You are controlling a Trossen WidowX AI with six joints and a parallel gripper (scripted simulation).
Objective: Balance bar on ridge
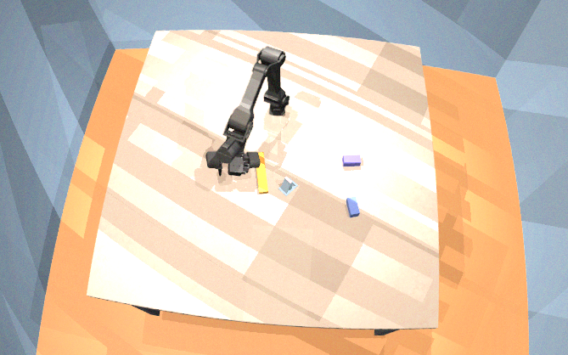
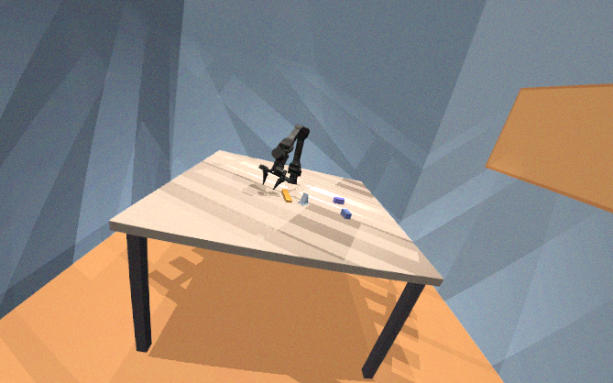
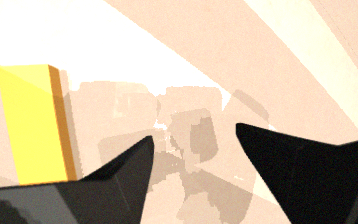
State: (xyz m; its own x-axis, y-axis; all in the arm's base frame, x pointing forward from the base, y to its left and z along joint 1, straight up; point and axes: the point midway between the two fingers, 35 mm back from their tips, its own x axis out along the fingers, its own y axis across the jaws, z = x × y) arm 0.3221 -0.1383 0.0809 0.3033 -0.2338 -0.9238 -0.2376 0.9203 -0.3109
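Right now my gripper tip is 4 cm past the bar, 11 cm to the right of it and 4 cm above it.
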